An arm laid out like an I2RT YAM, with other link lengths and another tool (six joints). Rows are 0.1 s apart.
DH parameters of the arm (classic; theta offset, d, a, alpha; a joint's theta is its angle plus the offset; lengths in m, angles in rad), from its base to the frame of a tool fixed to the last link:
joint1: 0 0.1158 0.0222 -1.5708
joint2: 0 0 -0.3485 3.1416
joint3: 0.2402 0 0.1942 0
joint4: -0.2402 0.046 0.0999 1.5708
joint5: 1.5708 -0.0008 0 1.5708
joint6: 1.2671 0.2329 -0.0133 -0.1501
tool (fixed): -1.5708 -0.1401 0 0
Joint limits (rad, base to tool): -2.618..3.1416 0..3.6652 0..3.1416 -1.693..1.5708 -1.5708..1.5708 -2.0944..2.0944
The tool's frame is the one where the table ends.
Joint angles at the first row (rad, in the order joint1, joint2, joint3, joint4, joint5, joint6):
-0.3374 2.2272 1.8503 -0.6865 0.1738 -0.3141
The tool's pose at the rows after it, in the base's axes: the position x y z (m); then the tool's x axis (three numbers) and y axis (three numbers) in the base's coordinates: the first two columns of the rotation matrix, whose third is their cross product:
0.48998 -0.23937 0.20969 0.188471 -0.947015 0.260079 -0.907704 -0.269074 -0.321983
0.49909 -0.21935 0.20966 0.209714 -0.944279 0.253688 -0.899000 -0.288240 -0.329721
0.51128 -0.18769 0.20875 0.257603 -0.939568 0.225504 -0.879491 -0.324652 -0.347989
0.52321 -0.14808 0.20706 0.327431 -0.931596 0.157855 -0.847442 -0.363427 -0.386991
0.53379 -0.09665 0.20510 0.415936 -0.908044 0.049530 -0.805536 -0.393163 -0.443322
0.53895 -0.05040 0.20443 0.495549 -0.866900 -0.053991 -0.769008 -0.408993 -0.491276
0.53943 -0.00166 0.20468 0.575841 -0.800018 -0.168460 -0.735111 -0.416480 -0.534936
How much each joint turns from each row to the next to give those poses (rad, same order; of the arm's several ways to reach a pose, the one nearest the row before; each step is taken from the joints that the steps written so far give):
0.0160 0.0001 0.0001 -0.0007 0.0000 0.0351
0.0412 -0.0001 0.0000 0.0000 0.0000 0.0198
0.0588 0.0000 -0.0001 -0.0023 -0.0267 0.0213
0.0644 -0.0004 0.0000 -0.0035 -0.0748 0.0264
0.0782 0.0000 0.0000 -0.0030 -0.1171 0.0419
0.0676 0.0001 0.0000 -0.0004 -0.1133 0.0367
0.0694 0.0000 0.0000 -0.0015 -0.1271 0.0373

